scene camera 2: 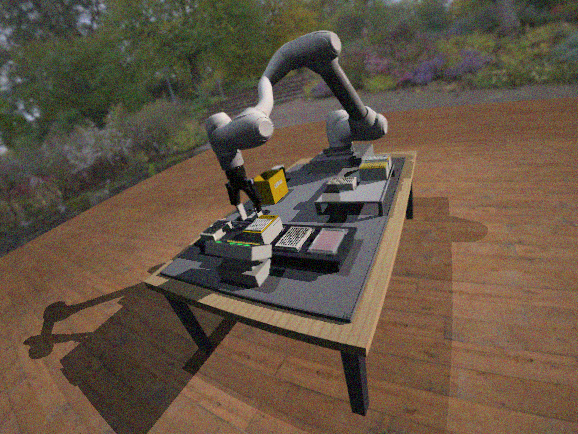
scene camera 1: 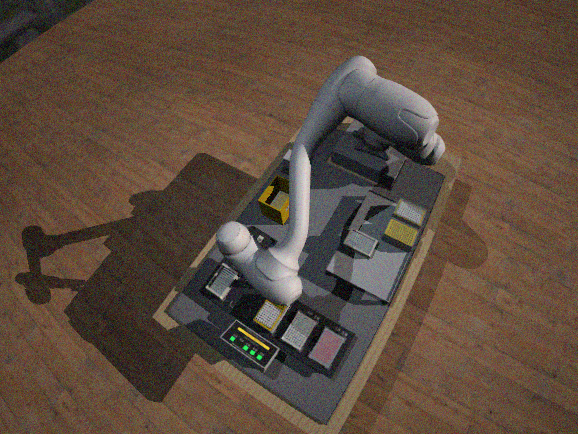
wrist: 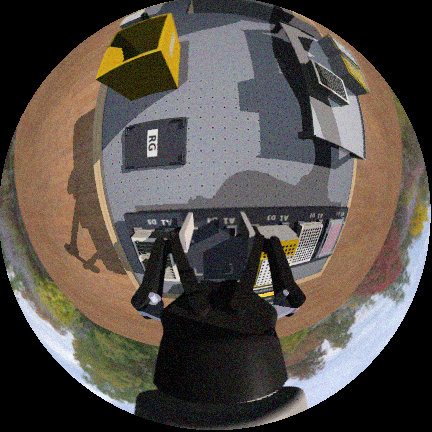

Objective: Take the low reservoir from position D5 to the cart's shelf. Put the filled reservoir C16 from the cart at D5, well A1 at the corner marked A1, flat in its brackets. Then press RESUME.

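Frame: origin at the arm's base, x ahead, y left, z up, level; millimetres.
Seen in the pictures: gripper, fingertip midpoint: (scene camera 2: 252,219) (wrist: 216,219); arm's base, link origin: (scene camera 2: 342,152) (scene camera 1: 376,143).
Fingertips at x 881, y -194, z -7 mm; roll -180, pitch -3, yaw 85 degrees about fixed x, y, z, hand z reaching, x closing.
Offsets run from my fingertips to a thing's top centre. "*": to the spot under its first point. Level surfaces: height alone.
The low reservoir {dx +80, dy -139, dz +9 mm} (scene camera 1: 221,282) (scene camera 2: 216,232) (wrist: 143,234) is a white ribbed tray at D5, partly hidden by a finger in the wrist view. My gripper (scene camera 2: 251,214) (wrist: 216,219) is open with nothing between its fingers, low over D4, between the D5 reservoir and the yellow box at D3. The arm hides it in scene camera 1. The reservoir on the cart {dx -319, dy +309, dz +19 mm} (scene camera 1: 361,243) (scene camera 2: 341,183) (wrist: 330,80) is a white tray; its label is unreadable. It stands on the cart's raised pale top {dz -13 mm} (scene camera 1: 380,275) (scene camera 2: 350,198) (wrist: 346,127). The control panel {* dx +247, dy +103, dz +49 mm} (scene camera 1: 250,345) (scene camera 2: 240,249) shows green lights; RESUME is unreadable.
A yellow-topped box {dx +102, dy +108, dz +43 mm} (scene camera 1: 270,314) (scene camera 2: 264,227), a white plate {dx +114, dy +232, dz -8 mm} (scene camera 1: 300,330) (scene camera 2: 295,239) and a pink plate {dx +125, dy +355, dz -8 mm} (scene camera 1: 326,347) (scene camera 2: 327,241) stand at D3, D2 and D1. Beyond are a dark RG pad {dx -161, dy -115, dz -59 mm} (wrist: 172,145), a yellow bin {dx -369, dy -104, dz +62 mm} (scene camera 1: 281,215) (scene camera 2: 271,187) and boxes {dx -417, dy +452, dz +58 mm} (scene camera 1: 401,232) beside the cart.
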